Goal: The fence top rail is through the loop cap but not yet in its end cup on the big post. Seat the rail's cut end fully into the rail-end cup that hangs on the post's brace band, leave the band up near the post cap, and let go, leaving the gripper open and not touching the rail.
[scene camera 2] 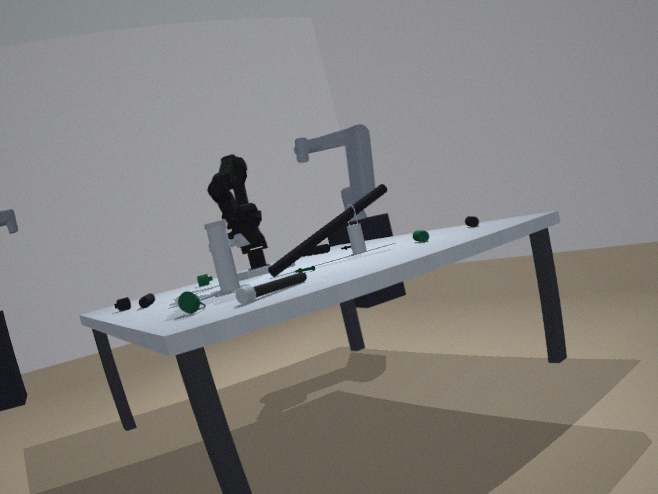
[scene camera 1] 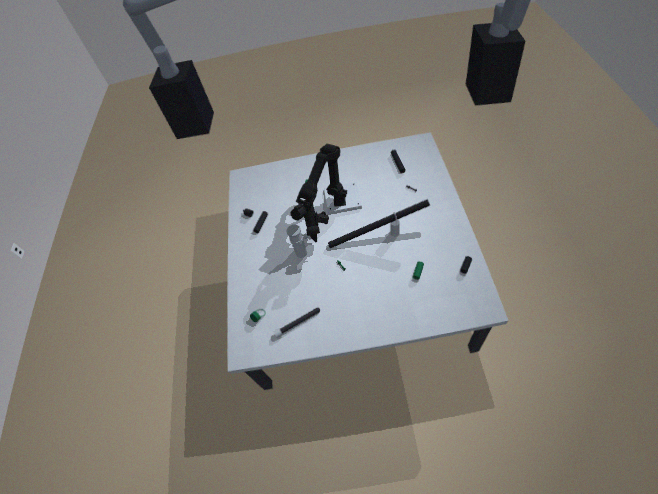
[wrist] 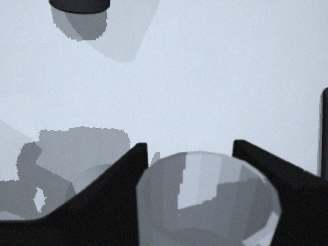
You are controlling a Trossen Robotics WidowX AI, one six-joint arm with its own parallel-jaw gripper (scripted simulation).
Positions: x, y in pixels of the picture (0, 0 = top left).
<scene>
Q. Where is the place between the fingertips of my gripper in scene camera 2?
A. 250, 247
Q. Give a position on a dark top rail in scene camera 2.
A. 287, 260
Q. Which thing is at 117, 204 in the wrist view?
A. My gripper.
</scene>
